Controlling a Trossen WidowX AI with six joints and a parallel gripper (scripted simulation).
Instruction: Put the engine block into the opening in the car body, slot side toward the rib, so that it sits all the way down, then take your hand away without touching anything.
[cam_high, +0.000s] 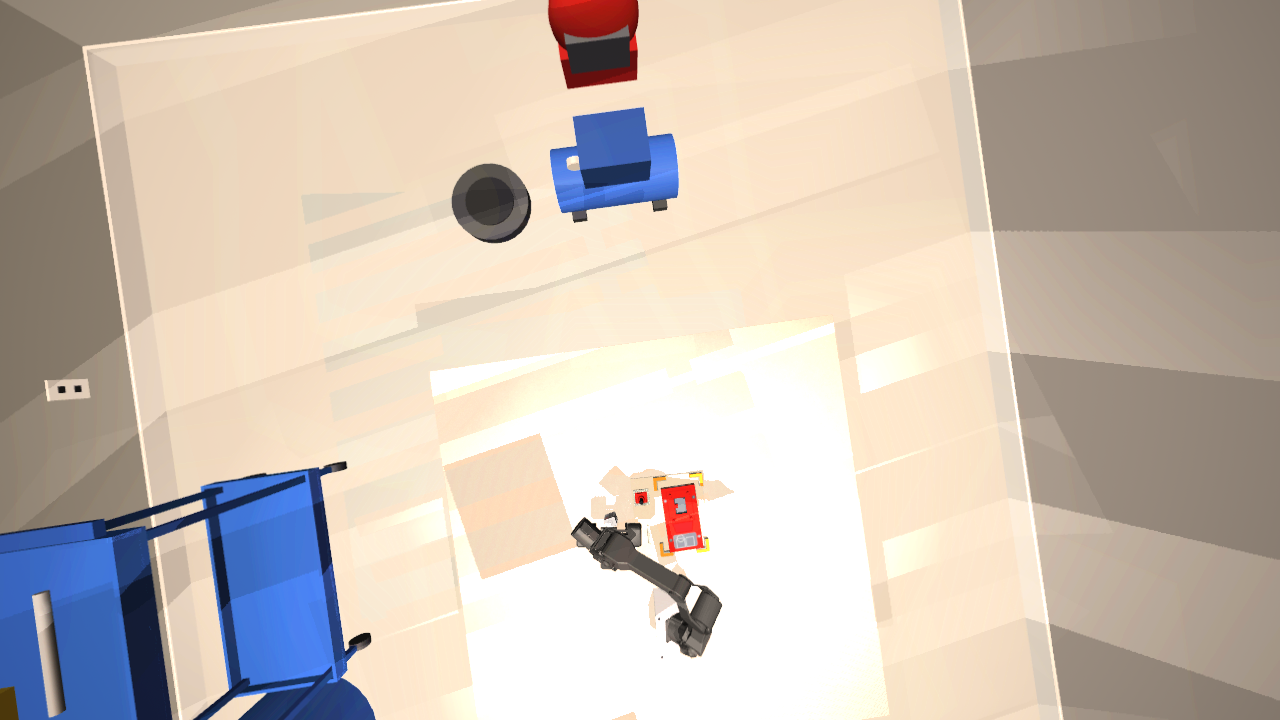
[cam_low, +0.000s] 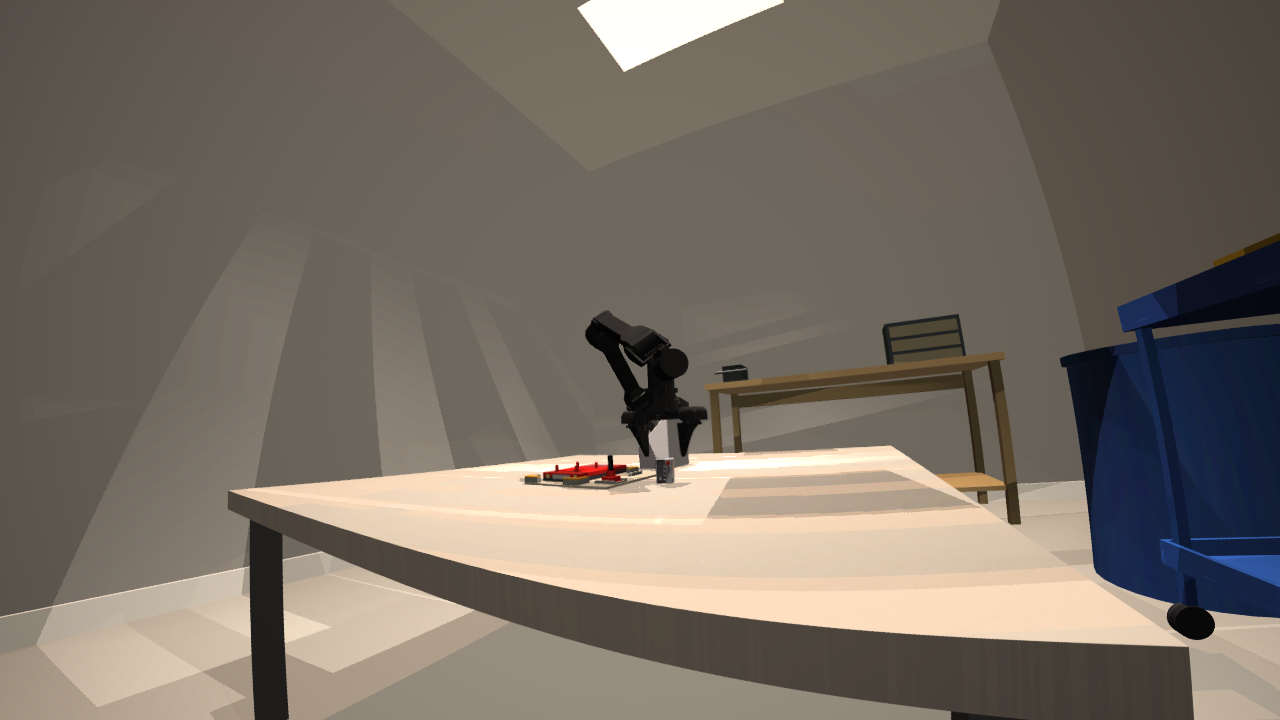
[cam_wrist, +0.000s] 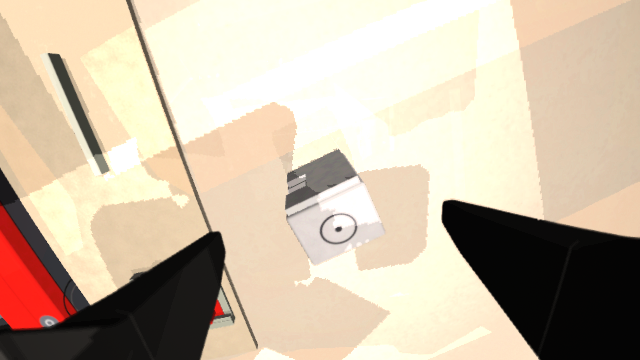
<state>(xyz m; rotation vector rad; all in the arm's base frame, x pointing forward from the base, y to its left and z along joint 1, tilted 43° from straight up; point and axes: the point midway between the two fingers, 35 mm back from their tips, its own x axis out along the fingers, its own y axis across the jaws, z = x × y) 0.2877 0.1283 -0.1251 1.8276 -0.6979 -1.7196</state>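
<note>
Now: gripper tip 30 mm above the engine block.
</note>
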